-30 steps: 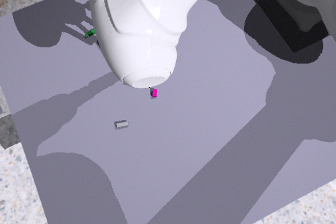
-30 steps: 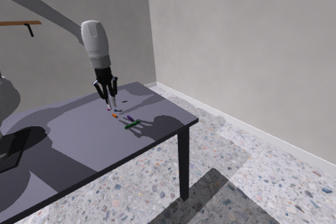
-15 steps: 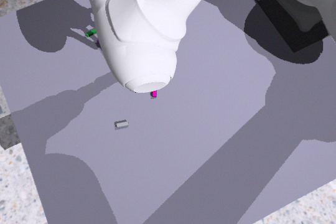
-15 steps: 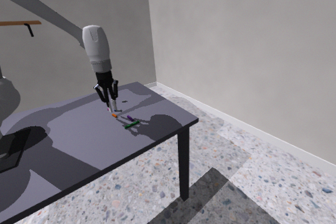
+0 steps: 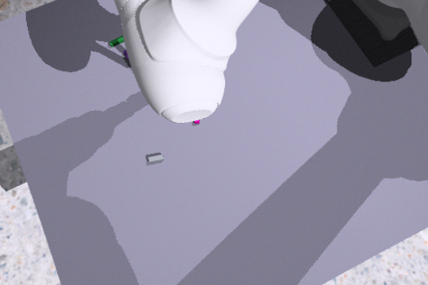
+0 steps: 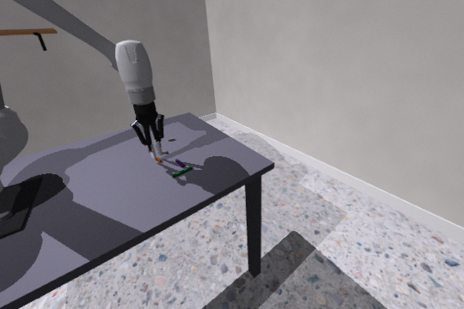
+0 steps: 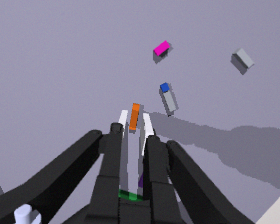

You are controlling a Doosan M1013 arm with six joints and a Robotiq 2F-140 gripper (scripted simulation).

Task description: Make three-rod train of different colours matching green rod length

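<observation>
Right now my hand is 50 mm above the orange rod. From my hand the other things lie so: magenta rod (110 mm to the left, 50 mm below); blue rod (30 mm ahead, 60 mm to the left, 50 mm below); purple rod (60 mm ahead, 90 mm to the right, 50 mm below).
</observation>
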